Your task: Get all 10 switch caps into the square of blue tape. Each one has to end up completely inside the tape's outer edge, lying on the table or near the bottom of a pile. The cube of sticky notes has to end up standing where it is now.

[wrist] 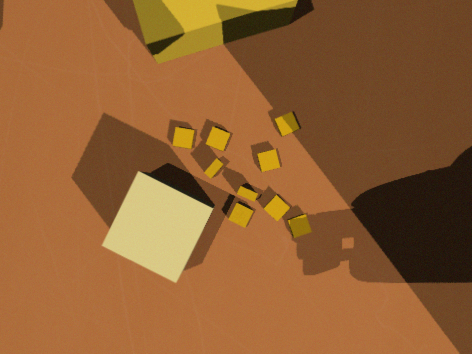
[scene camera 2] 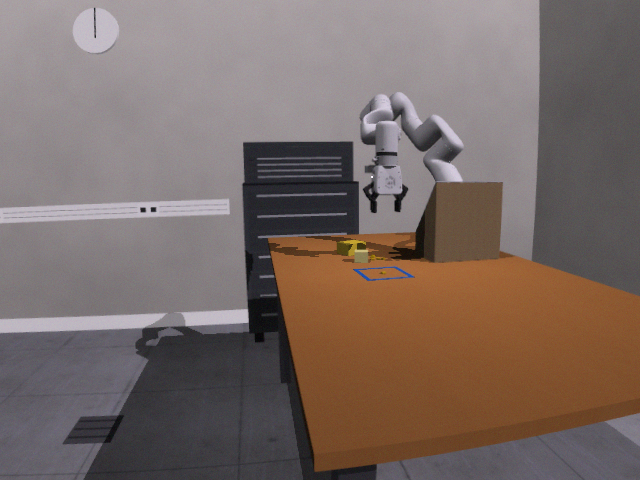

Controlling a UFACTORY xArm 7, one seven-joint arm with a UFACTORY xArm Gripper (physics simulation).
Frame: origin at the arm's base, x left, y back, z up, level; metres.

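Seen in the pictures: gripper, fingertip midpoint: [scene camera 2: 385, 212]; arm's base at its link origin: [scene camera 2: 460, 204].
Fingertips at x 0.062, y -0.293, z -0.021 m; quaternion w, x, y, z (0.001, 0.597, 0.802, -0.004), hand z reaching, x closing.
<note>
Pixels of each thing's top centre, then the offset from my fingertips to it. "*": a spot on its surface instead.
- blue tape at a spot on its surface: [scene camera 2: 390, 278] * dx +0.231, dy -0.028, dz -0.175 m
- small yellow shape at its top centre: [scene camera 2: 383, 271] dx +0.168, dy -0.037, dz -0.170 m
- larger yellow block at its top centre: [scene camera 2: 351, 242] dx -0.170, dy -0.101, dz -0.131 m
Several small yellow switch caps [scene camera 2: 375, 257] [wrist: 268, 160] lie loosely scattered on the table beside the pale cube of sticky notes [scene camera 2: 360, 256] [wrist: 157, 227]. In the wrist view, one cap [wrist: 241, 214] lies close to the cube, and another cap [wrist: 287, 123] lies at the shadow's edge. The square of blue tape [scene camera 2: 390, 278] lies nearer the scene camera, with a small yellow shape [scene camera 2: 383, 272] inside it; how many caps that is cannot be told. My gripper [scene camera 2: 385, 209] is open and empty, high above the table. Its fingers do not show in the wrist view.
A larger yellow block [scene camera 2: 351, 247] [wrist: 200, 17] stands behind the sticky notes. A tall brown box [scene camera 2: 467, 222] stands on the table to the right, in front of the arm's base. A dark drawer cabinet [scene camera 2: 301, 206] stands behind the table at the left.
</note>
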